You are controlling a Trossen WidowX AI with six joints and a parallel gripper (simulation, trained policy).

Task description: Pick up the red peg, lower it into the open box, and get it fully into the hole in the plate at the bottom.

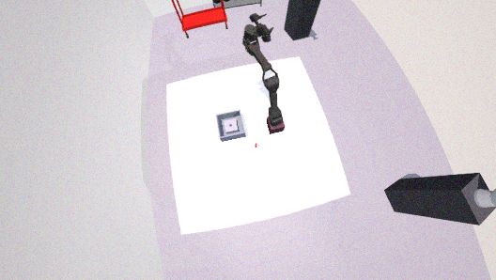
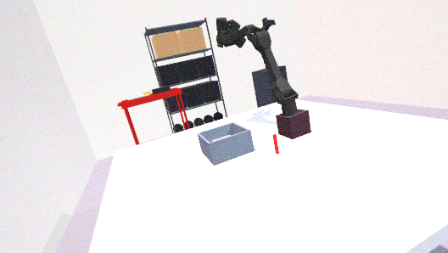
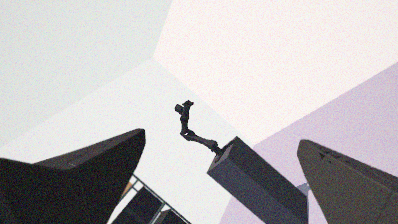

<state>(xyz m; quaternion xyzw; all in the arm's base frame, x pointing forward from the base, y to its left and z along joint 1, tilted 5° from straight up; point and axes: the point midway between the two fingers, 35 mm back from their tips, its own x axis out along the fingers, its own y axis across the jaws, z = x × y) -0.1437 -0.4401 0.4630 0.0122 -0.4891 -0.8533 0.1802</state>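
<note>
Right now the red peg is 350 mm ahead of my gripper tip, 570 mm to the left of it and 500 mm below it. Round my gripper tip: grey box 460 mm ahead, 350 mm to the left, 520 mm below; pale plate 460 mm ahead, 350 mm to the left, 500 mm below.
</note>
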